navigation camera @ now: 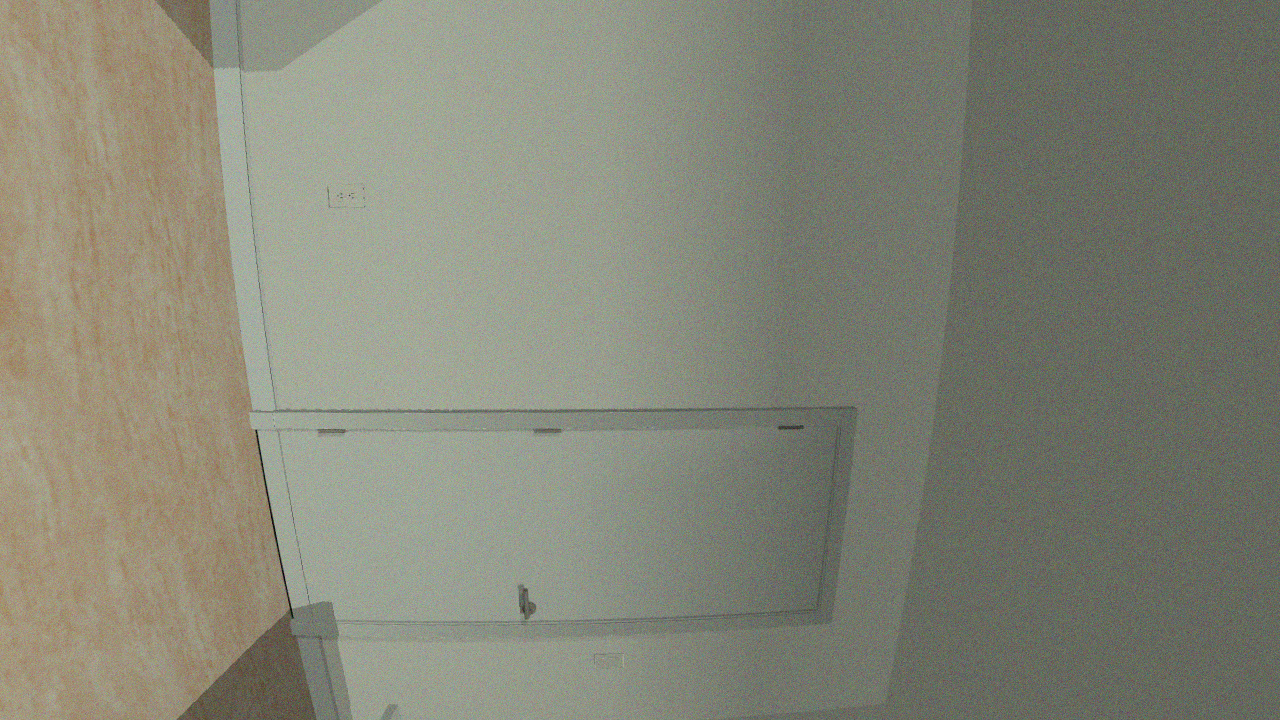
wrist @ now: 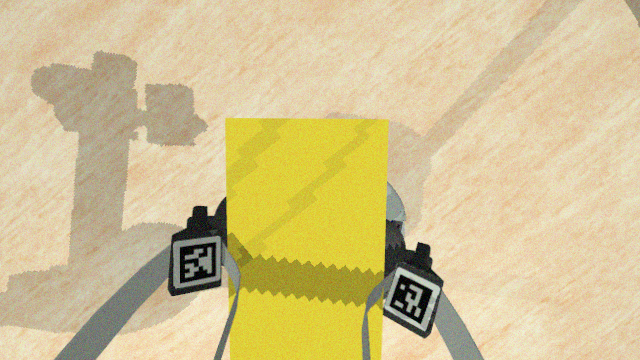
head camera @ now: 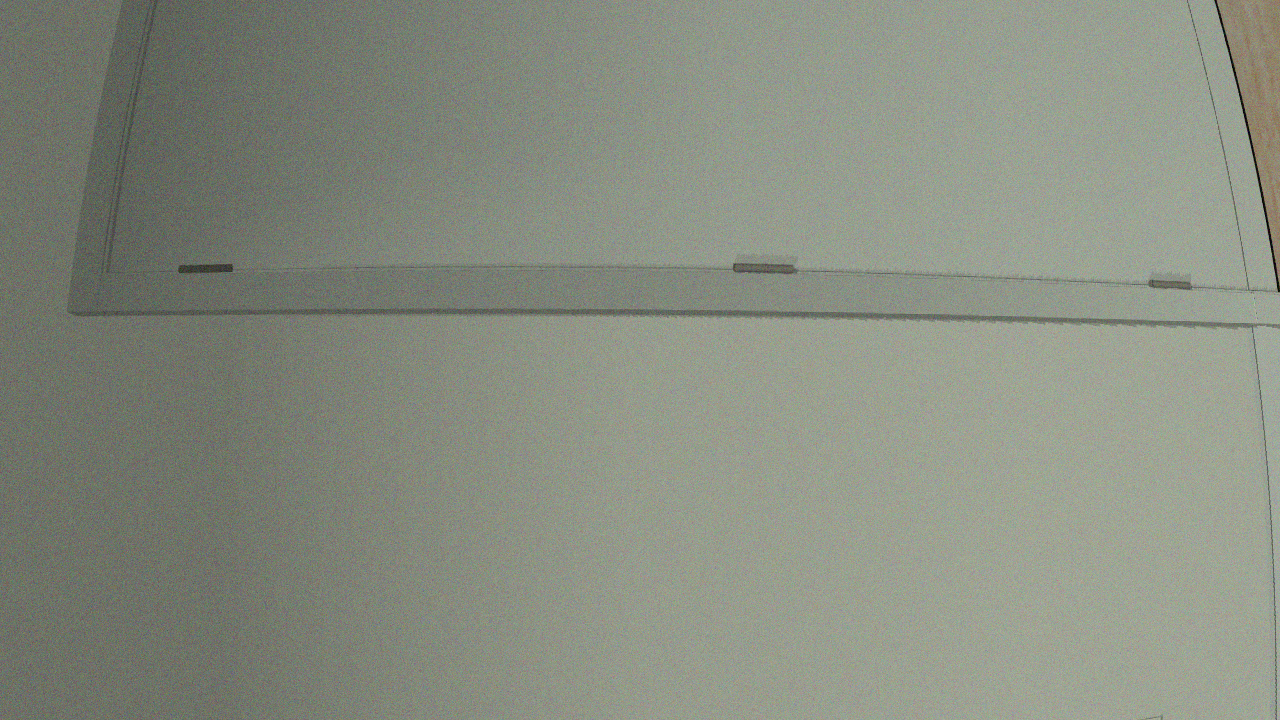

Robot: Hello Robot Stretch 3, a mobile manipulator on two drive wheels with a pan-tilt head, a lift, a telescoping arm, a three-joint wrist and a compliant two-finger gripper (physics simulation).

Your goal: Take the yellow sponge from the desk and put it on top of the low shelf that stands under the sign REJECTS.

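Frame: origin at the robot's base, x right, y up, z back, level; millimetres.
Seen in the pictures: gripper, between the fingertips: (wrist: 311, 231).
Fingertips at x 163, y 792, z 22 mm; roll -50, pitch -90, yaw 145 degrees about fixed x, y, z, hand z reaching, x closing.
Note:
A point is followed by its place in that frame.
The yellow sponge (wrist: 307, 200) {x 188, y 842, z 18 mm} shows in the wrist view, a long flat-faced block running from the middle down past the bottom edge. My gripper (wrist: 311, 231) {x 163, y 791, z 22 mm} is shut on it, one fingertip pressed to each long side. The sponge is held above the wooden floor, with shadows of the robot on the floor around it. The desk, the low shelf and the sign REJECTS do not show in the head, navigation or wrist view.
A closed door (head camera: 626, 161) {x 1389, y 1224, z -618 mm} (navigation camera: 554, 519) {x 1511, y 1034, z -502 mm} in a pale frame stands in the wall, with a handle (navigation camera: 526, 602) {x 1697, y 927, z -258 mm}. A wall outlet (navigation camera: 346, 196) {x 722, y 401, z -1270 mm} is beside the door. The wood-look floor (navigation camera: 125, 340) {x 778, y 0, z -728 mm} (wrist: 525, 225) {x 77, y 1, z 665 mm} meets the wall at a pale skirting. The pictures of the head and navigation cameras are turned sideways.

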